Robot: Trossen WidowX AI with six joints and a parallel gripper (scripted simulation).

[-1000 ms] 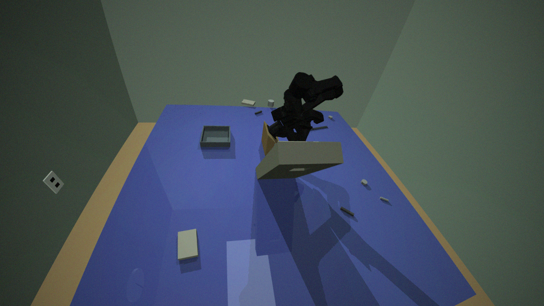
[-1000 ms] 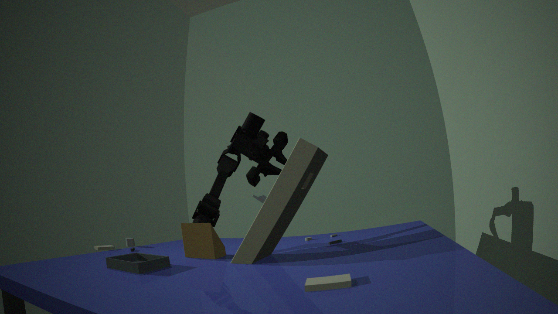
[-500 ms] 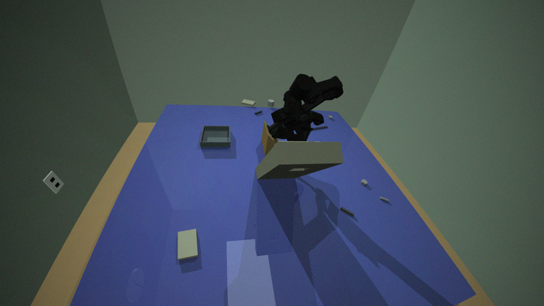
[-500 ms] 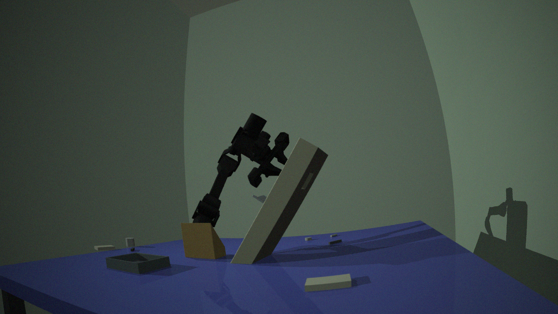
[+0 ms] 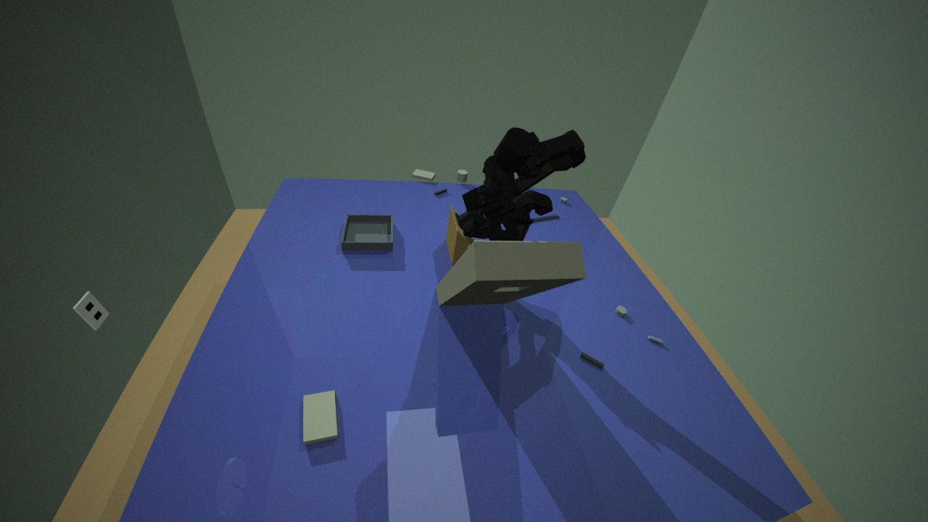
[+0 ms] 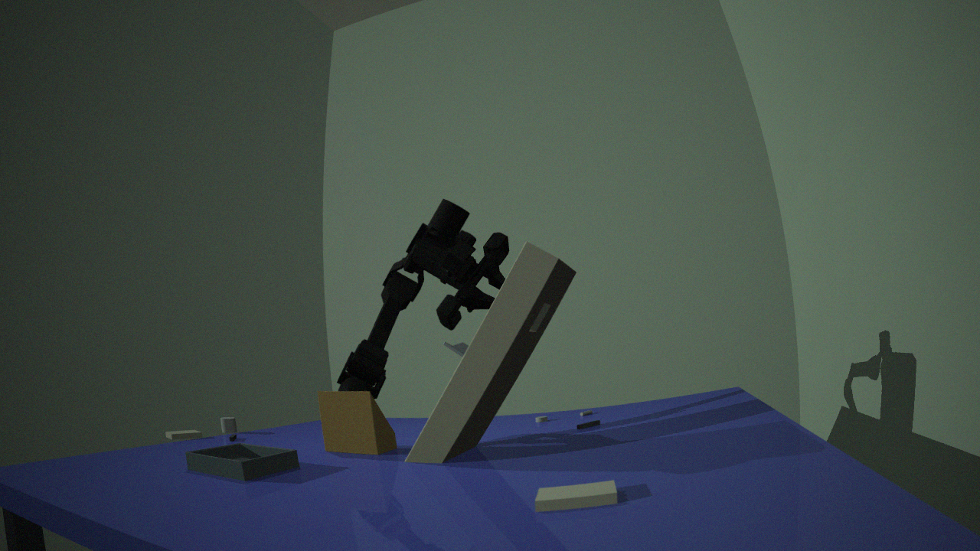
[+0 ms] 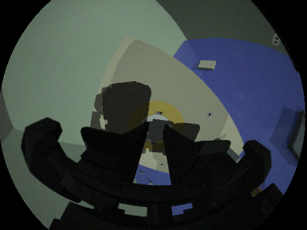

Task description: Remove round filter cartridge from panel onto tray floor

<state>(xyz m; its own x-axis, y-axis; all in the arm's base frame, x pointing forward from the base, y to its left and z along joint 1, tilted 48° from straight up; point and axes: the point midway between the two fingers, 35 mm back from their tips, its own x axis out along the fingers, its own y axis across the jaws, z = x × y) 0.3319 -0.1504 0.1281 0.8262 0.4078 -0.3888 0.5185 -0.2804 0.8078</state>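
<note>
Now: gripper tip 10 mm short of the round filter cartridge and 10 mm above it. Round my gripper tip: dark tray 430 mm behind, 280 mm to the right, 260 mm below.
</note>
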